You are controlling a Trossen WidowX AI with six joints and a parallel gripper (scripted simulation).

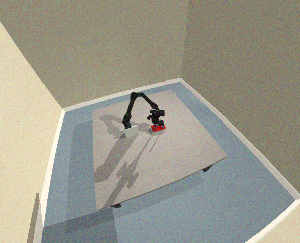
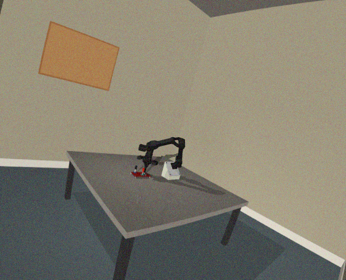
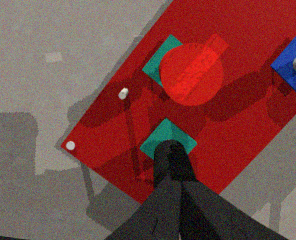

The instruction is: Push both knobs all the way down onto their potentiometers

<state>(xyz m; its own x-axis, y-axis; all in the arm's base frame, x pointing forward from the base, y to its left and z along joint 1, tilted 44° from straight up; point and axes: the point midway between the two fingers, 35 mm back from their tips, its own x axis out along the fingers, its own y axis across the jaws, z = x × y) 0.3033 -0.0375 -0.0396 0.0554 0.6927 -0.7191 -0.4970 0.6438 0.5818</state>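
Right now the red knob is 4 cm ahead of my gripper tip and 2 cm to the left of it. The rest, counted from my gripper tip: teal potentiometer (3 cm below).
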